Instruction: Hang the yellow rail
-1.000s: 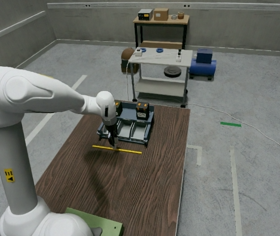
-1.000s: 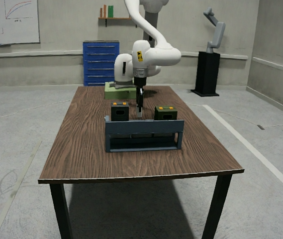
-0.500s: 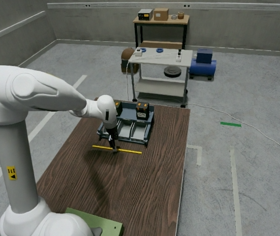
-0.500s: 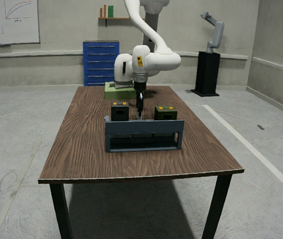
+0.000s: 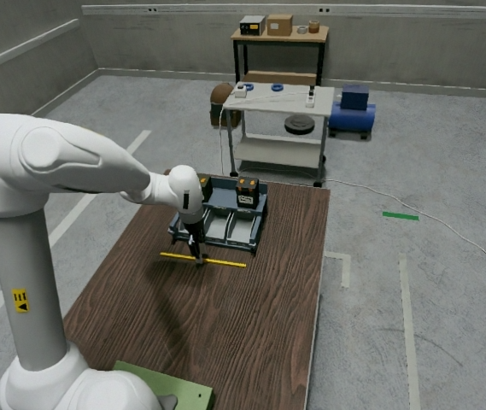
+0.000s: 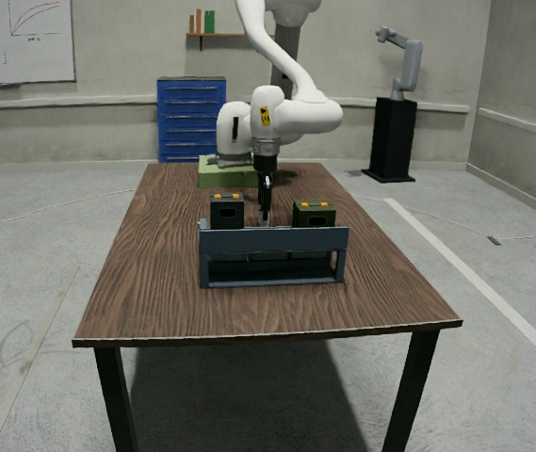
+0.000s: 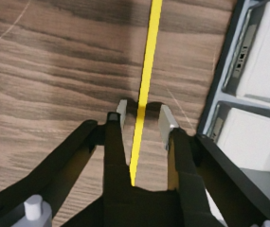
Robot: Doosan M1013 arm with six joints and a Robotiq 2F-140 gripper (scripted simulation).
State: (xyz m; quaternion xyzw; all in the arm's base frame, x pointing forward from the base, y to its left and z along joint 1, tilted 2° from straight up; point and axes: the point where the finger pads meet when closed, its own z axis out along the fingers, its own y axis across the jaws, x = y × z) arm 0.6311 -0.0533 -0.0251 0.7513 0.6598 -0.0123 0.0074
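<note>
My hand is 5 cm above the yellow rail.
</note>
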